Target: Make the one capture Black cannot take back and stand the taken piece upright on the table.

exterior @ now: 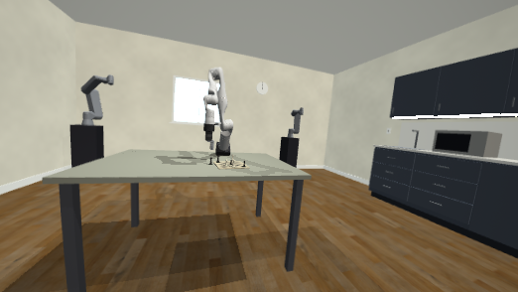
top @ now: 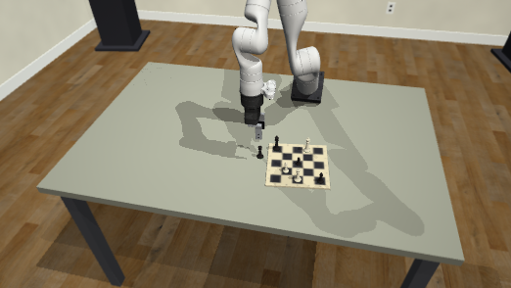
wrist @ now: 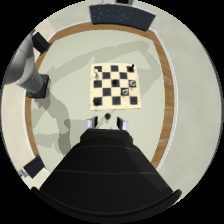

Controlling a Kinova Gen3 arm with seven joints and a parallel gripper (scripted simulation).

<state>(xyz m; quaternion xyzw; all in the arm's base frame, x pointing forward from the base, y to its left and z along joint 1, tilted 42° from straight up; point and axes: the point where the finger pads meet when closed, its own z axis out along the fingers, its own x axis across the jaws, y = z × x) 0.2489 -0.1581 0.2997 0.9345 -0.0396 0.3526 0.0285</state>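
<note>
My gripper is now 4 cm short of the chessboard, 14 cm to the right of it and 13 cm above it.
</note>
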